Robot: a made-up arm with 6 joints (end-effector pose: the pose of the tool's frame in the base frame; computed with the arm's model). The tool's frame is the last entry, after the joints.
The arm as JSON. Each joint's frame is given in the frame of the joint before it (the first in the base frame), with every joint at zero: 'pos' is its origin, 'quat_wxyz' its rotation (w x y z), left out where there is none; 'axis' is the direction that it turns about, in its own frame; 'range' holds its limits. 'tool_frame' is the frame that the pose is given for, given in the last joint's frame.
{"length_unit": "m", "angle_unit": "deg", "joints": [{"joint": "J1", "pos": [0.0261, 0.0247, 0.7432], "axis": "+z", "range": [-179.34, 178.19]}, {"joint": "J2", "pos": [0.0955, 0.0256, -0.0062], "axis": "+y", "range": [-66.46, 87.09]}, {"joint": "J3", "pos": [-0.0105, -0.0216, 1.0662], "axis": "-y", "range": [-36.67, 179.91]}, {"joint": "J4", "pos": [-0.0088, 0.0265, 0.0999], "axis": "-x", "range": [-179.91, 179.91]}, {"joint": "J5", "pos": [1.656, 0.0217, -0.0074], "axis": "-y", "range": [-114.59, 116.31]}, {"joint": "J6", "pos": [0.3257, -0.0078, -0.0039], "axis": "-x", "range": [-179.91, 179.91]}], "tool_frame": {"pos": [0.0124, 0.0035, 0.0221], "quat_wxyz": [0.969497, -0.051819, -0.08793, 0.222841]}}
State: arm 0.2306 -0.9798 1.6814 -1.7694 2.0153 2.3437
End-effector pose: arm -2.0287 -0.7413 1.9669 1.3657 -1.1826 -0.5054
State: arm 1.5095 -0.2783 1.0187 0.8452 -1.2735 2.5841
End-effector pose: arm 0.2571 0.4055 3.3797 -2.8941 -0.4446 0.3337
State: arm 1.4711 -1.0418 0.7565 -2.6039 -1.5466 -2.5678
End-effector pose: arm -0.3392 -1.5319 2.7693 0.6278 -2.6257 -1.1573
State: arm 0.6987 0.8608 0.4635 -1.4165 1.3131 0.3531
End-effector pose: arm 2.1614 1.4458 0.9357 0.5301 -0.5524 -0.1802
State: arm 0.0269 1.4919 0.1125 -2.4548 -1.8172 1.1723
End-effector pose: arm 1.8502 0.2896 -0.6334 1.9509 -0.1516 0.9972
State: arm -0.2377 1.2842 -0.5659 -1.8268 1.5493 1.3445
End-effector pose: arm 0.6437 -0.4320 -0.5583 -0.7477 1.6444 -1.0700
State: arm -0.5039 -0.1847 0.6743 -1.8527 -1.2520 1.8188
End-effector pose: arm 0.9399 -0.0906 3.2488 -0.9761 -0.9285 1.1634
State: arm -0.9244 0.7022 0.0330 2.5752 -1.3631 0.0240
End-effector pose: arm 1.3212 -1.9642 0.7738 -1.7172 2.3321 -0.7528
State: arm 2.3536 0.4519 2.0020 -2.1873 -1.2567 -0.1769
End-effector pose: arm -0.3819 0.0286 3.4758 -0.4306 -0.3816 -1.2601
